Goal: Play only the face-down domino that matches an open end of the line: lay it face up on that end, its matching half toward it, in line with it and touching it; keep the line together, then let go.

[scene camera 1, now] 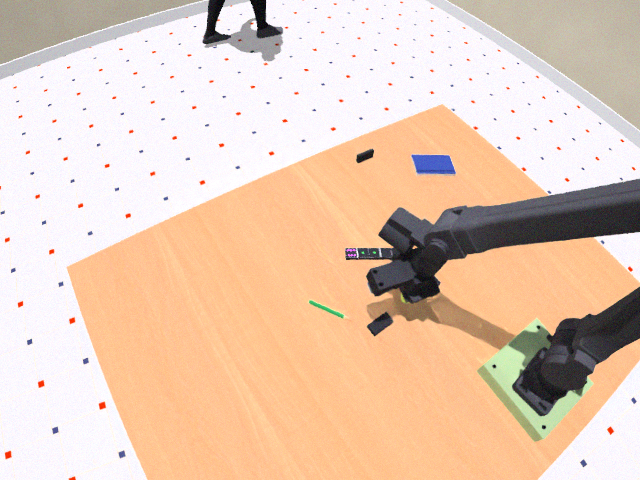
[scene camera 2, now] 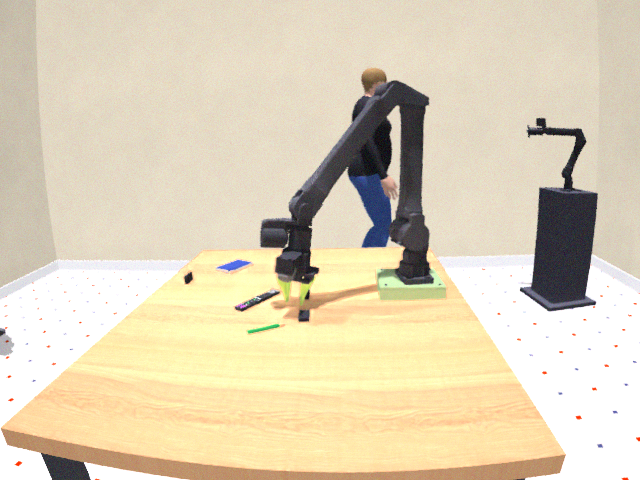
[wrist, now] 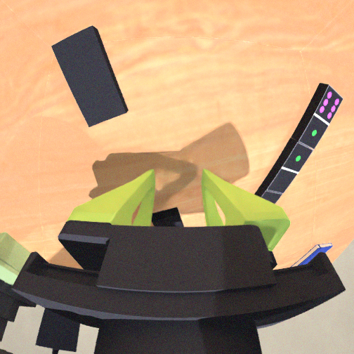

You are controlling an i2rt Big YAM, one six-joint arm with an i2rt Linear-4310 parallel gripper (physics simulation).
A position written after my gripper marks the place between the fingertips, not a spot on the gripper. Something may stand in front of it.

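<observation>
Blue book (scene camera 1: 425, 165) in sight. My gripper (wrist: 178, 175) visible, black domino (wrist: 82, 58) too.
</observation>
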